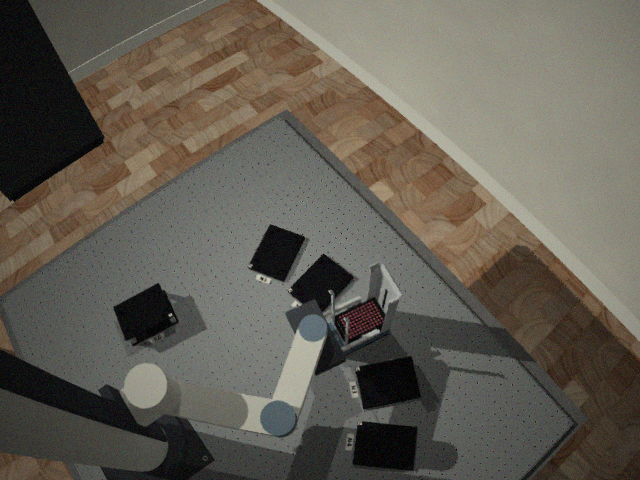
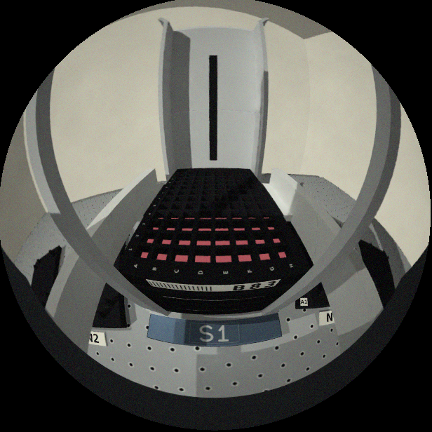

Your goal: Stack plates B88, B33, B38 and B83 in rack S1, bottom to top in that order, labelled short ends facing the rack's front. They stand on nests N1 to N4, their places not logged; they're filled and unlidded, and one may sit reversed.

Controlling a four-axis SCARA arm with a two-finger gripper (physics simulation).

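Where they show: gripper, fingertip midpoint: (image 1: 369, 314); arm's base, link origin: (image 1: 146, 446).
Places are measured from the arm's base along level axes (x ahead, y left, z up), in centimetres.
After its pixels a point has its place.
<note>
Plate B83 (image 1: 360, 318) @(y -9.3, x 70.2, z 11.3 cm) (image 2: 212, 242), black with red-filled wells, lies level inside rack S1 (image 1: 391, 290) @(y -12.7, x 76.2, z 28.6 cm) (image 2: 232, 100), between its tall back wall and front posts. Its labelled short end faces the rack's front, where the blue S1 label (image 2: 215, 330) is. My gripper (image 1: 359, 319) @(y -10.3, x 72.6, z 12.3 cm) (image 2: 213, 176) is shut on B83, one finger along each long side. Dark edges show below B83's label, but no other plate label can be read there; whether B83 touches what is beneath is hidden. Nests N1 (image 1: 277, 252) @(y 25.4, x 66.1, z 2.5 cm), N2 (image 1: 323, 279) @(y 9.3, x 71.7, z 2.5 cm) (image 2: 111, 306), N3 (image 1: 387, 382) @(y -26.7, x 66.2, z 2.4 cm) and N4 (image 1: 385, 445) @(y -40.0, x 54.5, z 2.5 cm) look plain black.
N1 and N2 stand on one side of the rack, N3 and N4 on the other. The rack's front posts rise close to the fingers. Another black block (image 1: 145, 313) @(y 31.4, x 22.0, z 7.3 cm) stands apart at the left of the perforated table (image 1: 206, 232) @(y 46.6, x 52.2, z 1.3 cm). The arm (image 1: 299, 369) @(y -13.2, x 47.7, z 23.5 cm) reaches in from the lower left.
</note>
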